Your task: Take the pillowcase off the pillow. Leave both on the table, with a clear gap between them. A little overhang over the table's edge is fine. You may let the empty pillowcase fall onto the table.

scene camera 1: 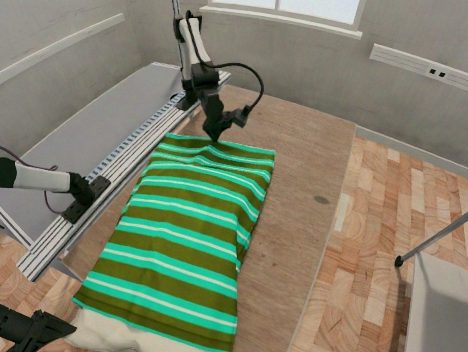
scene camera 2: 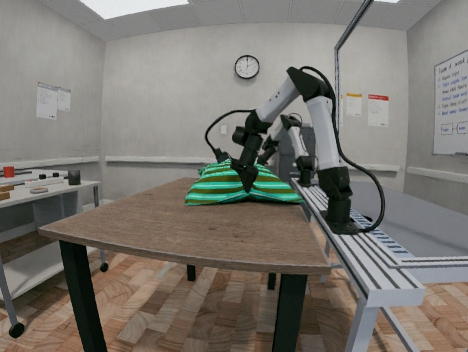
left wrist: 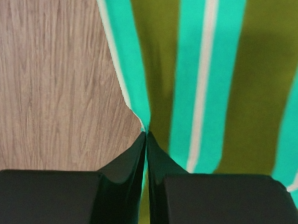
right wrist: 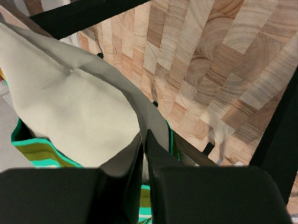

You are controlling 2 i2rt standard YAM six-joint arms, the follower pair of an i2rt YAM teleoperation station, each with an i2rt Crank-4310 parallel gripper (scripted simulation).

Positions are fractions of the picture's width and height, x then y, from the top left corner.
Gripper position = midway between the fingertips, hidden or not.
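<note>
Scene camera 1: my right gripper (scene camera 1: 0.16, 0.94), striped pillowcase (scene camera 1: 0.36, 0.76). Scene camera 2: my left gripper (scene camera 2: 0.53, 0.55), striped pillowcase (scene camera 2: 0.47, 0.52). Left wrist view: my left gripper (left wrist: 0.49, 0.60), striped pillowcase (left wrist: 0.70, 0.39). Right wrist view: my right gripper (right wrist: 0.49, 0.59), cream pillow (right wrist: 0.30, 0.49).
</note>
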